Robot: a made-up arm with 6 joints.
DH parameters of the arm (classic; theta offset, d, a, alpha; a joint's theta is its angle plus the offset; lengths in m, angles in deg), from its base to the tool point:
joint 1: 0 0.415 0.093 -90
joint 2: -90 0 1.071 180
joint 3: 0 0 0.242 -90
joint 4: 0 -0.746 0 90
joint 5: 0 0 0 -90
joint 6: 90 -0.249 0 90
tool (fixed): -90 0 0 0
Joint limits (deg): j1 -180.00..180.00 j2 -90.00..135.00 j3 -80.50..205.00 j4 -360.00..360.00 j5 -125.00..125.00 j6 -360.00..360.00
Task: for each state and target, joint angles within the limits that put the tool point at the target. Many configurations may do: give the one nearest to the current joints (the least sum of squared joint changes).
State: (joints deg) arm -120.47 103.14 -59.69 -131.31 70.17 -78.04
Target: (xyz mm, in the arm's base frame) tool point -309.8 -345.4 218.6
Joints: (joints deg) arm -110.88 84.07 -77.42 -137.42 80.97 -78.04
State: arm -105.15 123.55 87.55 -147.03 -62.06 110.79
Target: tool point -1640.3 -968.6 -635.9
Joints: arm -150.99 121.84 72.80 -156.72 -31.73 110.79
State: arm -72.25 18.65 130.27 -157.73 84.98 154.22
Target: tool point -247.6 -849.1 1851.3
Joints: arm -98.42 47.63 136.15 -150.76 97.36 154.22
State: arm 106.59 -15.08 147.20 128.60 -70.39 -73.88
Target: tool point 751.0 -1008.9 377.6
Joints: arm 118.61 -48.36 160.60 130.96 -69.47 -73.88
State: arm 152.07 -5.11 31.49 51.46 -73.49 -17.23
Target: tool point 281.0 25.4 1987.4
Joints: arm 146.04 -35.95 24.69 45.92 -84.43 -17.23
